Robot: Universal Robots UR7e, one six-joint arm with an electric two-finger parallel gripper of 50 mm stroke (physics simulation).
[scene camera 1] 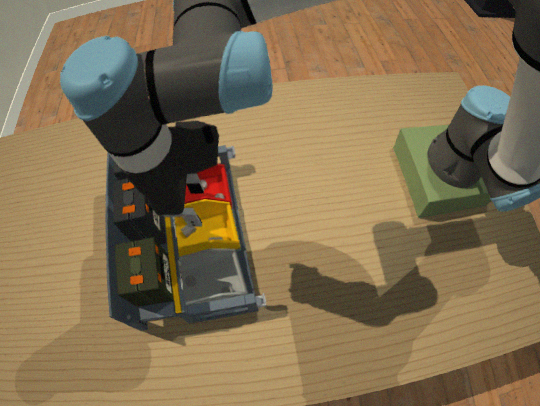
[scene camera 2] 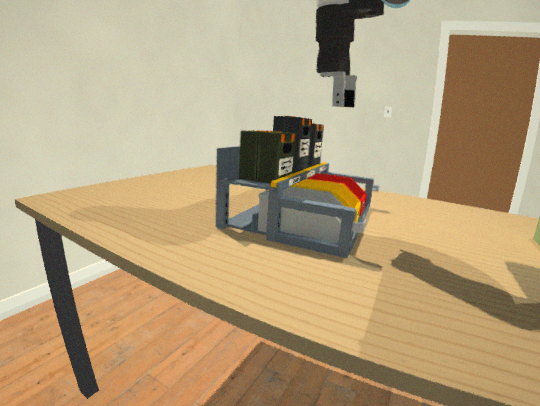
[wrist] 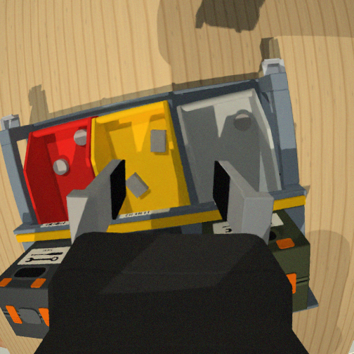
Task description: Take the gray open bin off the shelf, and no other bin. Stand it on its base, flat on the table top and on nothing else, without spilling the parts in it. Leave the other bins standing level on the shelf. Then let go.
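Where they show: gripper, fingertip midpoint: (scene camera 1: 196, 207) (scene camera 2: 343, 107); arm's base, link origin: (scene camera 1: 454, 161).
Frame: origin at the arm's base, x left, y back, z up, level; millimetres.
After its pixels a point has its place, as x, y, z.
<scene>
The gray open bin (scene camera 1: 210, 274) {143, -624, -73} (scene camera 2: 309, 223) {214, -615, -43} (wrist: 220, 145) sits in the lower front of the blue-gray shelf (scene camera 1: 108, 225) {62, -803, 77} (scene camera 2: 347, 232) {240, -539, -36} (wrist: 290, 130), at the end beside the yellow bin (scene camera 1: 222, 225) {30, -583, -73} (wrist: 125, 135). A round gray part (wrist: 242, 120) lies in it. The red bin (scene camera 1: 220, 177) {-101, -574, -73} (scene camera 2: 361, 190) {-108, -575, -32} (wrist: 50, 150) is at the other end, with round parts in it; the yellow bin holds blocky gray parts. My gripper (scene camera 1: 194, 200) {109, -599, 175} (scene camera 2: 344, 106) {109, -599, 175} (wrist: 169, 178) is open and empty, high above the shelf; in the wrist view its fingers appear over the yellow and gray bins.
A dark green case (scene camera 1: 136, 272) {184, -728, 116} (scene camera 2: 262, 155) {219, -717, 71} (wrist: 295, 255) and black cases (scene camera 1: 129, 200) {58, -727, 151} (scene camera 2: 295, 125) {95, -706, 131} stand on the upper level, behind a yellow-edged rail (scene camera 1: 173, 270) (scene camera 2: 300, 175) (wrist: 200, 218). A green block (scene camera 1: 420, 175) {24, -111, 1} under the arm's base stands at the right on the table (scene camera 1: 320, 200) {3, -346, -82}.
</scene>
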